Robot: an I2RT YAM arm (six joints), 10 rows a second.
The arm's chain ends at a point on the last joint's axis. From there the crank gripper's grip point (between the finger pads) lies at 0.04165 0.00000 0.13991 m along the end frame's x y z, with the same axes.
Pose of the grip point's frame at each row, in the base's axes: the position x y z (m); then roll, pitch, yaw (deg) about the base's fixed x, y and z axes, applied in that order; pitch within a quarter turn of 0, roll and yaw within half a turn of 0:
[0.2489 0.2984 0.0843 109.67 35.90 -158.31]
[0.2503 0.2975 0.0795 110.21 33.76 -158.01]
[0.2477 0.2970 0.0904 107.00 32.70 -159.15]
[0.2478 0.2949 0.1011 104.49 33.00 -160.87]
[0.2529 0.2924 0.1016 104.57 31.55 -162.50]
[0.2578 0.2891 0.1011 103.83 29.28 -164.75]
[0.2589 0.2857 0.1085 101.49 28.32 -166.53]
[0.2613 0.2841 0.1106 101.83 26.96 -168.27]
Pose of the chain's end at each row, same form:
[0.3033 0.1782 0.1469 109.67 35.90 -158.31]
[0.3067 0.1787 0.1428 110.21 33.76 -158.01]
[0.3074 0.1766 0.1473 107.00 32.70 -159.15]
[0.3072 0.1721 0.1531 104.49 33.00 -160.87]
[0.3099 0.1684 0.1534 104.57 31.55 -162.50]
[0.3128 0.1633 0.1506 103.83 29.28 -164.75]
[0.3136 0.1578 0.1528 101.49 28.32 -166.53]
[0.3128 0.1549 0.1550 101.83 26.96 -168.27]

